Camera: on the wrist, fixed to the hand. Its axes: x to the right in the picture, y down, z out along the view.
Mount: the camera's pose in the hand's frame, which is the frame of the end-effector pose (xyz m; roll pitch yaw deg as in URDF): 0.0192 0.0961 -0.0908 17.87 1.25 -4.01
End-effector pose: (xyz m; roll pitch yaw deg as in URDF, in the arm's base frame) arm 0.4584 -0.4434 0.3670 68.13 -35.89 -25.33
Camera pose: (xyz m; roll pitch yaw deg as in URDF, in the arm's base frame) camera 0.4945 -0.3277 0.4231 86.26 -31.70 -25.72
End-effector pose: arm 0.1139 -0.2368 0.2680 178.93 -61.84 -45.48
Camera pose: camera -0.0043 -0.2512 0.3286 -170.98 -62.74 -36.65
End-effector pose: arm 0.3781 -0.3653 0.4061 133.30 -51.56 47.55
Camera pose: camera 0.3161 -0.4328 0.5033 146.87 -49.36 53.17
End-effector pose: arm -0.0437 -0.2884 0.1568 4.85 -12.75 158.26
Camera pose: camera -0.1163 -0.3708 0.0807 23.58 -11.14 154.30
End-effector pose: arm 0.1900 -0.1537 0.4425 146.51 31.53 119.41
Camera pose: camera 0.1751 -0.0660 0.5422 166.97 32.61 124.20
